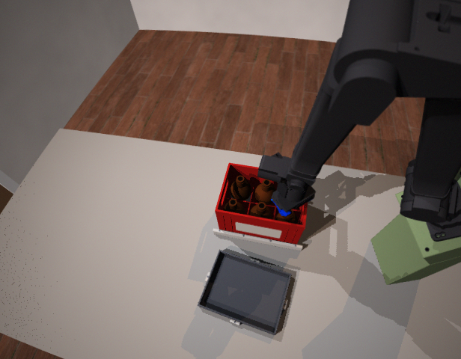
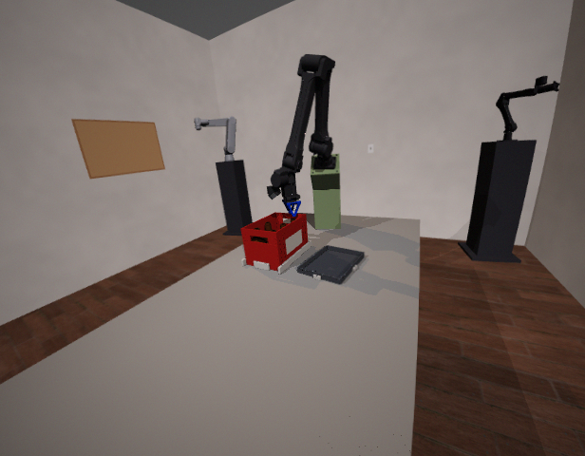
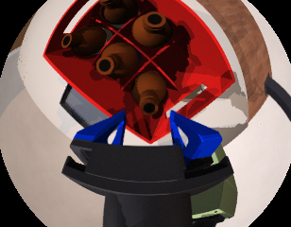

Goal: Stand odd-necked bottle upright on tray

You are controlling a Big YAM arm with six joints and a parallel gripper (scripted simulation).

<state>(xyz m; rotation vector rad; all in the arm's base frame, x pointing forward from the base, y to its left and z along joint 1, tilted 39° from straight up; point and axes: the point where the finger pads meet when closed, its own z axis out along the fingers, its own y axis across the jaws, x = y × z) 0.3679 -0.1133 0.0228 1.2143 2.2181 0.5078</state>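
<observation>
Now: hand 70 mm short of the crate, 60 mm to the left of it and 110 mm above it. Also, from my hand: dark grey tray: 130 mm ahead, 210 mm to the left, 180 mm below; then brown bottle: 170 mm ahead, 30 mm to the right, 100 mm below.
</observation>
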